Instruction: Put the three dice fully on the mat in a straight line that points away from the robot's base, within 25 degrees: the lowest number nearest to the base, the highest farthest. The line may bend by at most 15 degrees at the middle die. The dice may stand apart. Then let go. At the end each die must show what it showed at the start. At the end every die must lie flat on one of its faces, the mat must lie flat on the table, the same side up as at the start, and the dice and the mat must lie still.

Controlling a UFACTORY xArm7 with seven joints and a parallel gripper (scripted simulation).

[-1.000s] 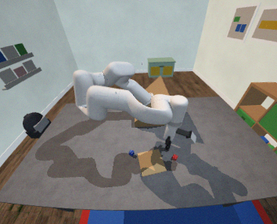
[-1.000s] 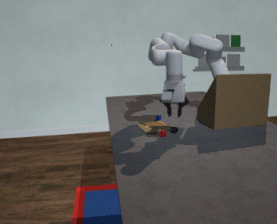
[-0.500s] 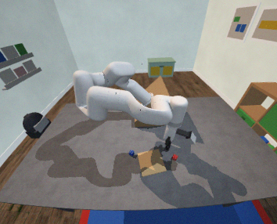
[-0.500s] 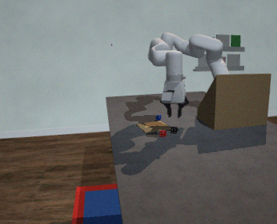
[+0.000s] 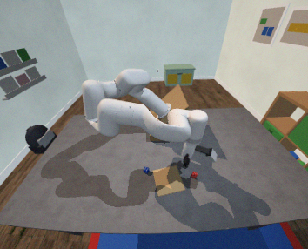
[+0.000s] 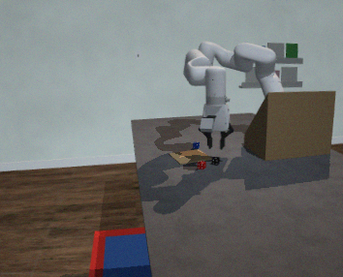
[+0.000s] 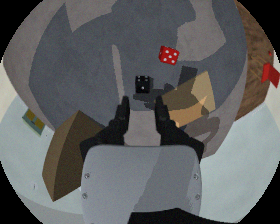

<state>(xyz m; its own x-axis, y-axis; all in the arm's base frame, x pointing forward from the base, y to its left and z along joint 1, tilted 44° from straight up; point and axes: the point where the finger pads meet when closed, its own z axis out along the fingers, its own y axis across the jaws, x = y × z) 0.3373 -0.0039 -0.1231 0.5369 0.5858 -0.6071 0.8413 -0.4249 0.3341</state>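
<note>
My hand is 70 mm above the black die. From my hand the other things lie so: tan mat: 70 mm ahead, 110 mm to the right, 80 mm below; red die: 70 mm ahead, 30 mm to the left, 70 mm below; blue die: 10 mm ahead, 230 mm to the right, 70 mm below.
</note>
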